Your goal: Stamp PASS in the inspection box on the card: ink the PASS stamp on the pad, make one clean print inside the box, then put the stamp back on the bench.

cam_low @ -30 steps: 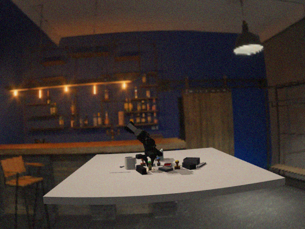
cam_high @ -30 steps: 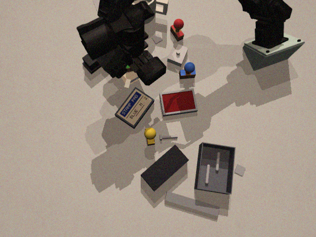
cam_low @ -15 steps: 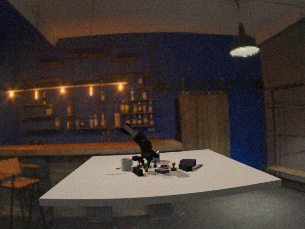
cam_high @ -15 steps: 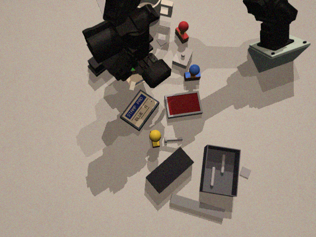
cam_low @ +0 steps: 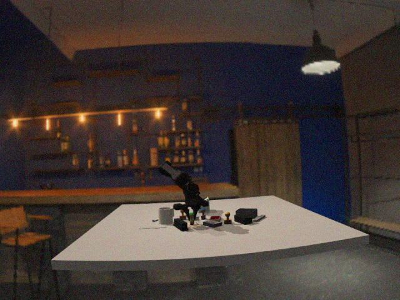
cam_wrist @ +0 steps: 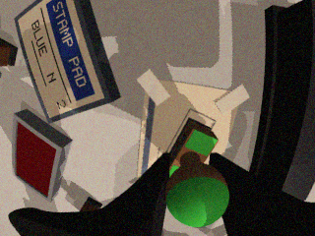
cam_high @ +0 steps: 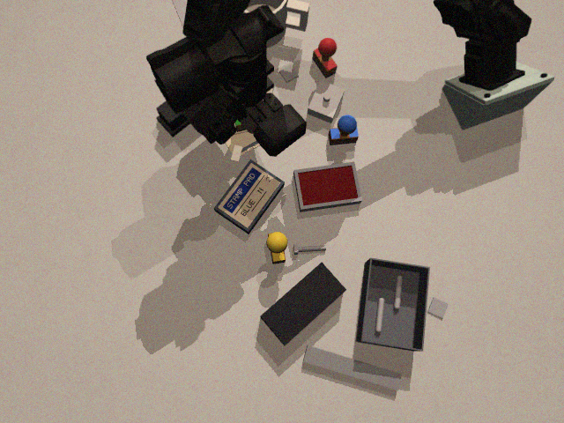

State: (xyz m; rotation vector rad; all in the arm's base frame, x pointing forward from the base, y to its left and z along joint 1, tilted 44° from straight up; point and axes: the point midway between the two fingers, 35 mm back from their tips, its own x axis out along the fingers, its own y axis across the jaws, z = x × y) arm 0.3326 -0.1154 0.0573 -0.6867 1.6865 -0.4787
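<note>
The cream card is 10 mm behind my gripper tip and 30 mm below it. The rest, counted from my gripper tip: green-knobbed stamp right at my gripper tip; then blue stamp pad tin 50 mm ahead, 100 mm to the left, 10 mm below; then long black block 40 mm ahead, 70 mm to the right, 10 mm below.
</note>
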